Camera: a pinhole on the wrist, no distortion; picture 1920 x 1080 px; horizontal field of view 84.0 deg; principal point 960.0 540.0 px. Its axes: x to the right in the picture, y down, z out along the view. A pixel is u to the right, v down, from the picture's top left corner.
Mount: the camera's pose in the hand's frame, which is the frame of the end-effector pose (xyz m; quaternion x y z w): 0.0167 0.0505 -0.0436 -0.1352 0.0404 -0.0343 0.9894
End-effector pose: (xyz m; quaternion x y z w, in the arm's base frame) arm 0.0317 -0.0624 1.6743 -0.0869 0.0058 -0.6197 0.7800
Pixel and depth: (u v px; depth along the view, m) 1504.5 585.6 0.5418
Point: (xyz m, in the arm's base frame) 0.3513 -0.2928 2.1242
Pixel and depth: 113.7 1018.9 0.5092
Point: 0.4260 0.4015 1.9855
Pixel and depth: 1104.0 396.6 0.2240
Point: 0.1433 -0.0856 1.8443
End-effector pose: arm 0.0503 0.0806 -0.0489 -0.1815 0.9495 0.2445 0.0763
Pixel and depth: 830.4 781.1 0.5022
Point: -0.0469 0.5234 -0.2789
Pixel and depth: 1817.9 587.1 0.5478
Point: -0.4611 0.2940 -0.4729
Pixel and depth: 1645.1 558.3 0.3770
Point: -0.2544 0.2503 -0.3172
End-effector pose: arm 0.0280 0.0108 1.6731 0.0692 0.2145 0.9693 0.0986
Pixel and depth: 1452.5 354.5 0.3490
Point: -0.1300 0.1114 1.9891
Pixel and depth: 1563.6 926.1 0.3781
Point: -0.2309 -0.0576 2.0521
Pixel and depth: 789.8 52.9 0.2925
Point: 0.0872 0.1167 1.9220
